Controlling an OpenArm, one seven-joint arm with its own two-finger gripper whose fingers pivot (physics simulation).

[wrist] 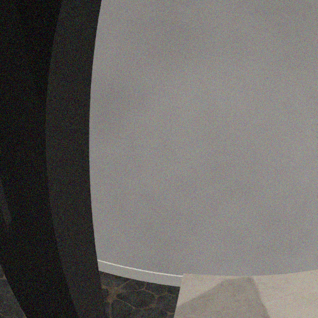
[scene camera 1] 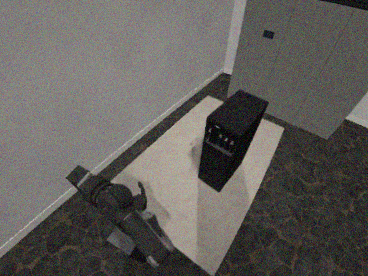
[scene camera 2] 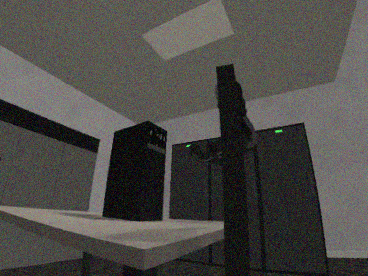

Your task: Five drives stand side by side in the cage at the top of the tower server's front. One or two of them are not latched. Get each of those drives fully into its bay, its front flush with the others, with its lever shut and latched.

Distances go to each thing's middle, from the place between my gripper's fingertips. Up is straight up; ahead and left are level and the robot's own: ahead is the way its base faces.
Now: hand 520 mm short of the black tower server [scene camera 2: 134, 191], 350 mm to the left of it and 10 mm above it.
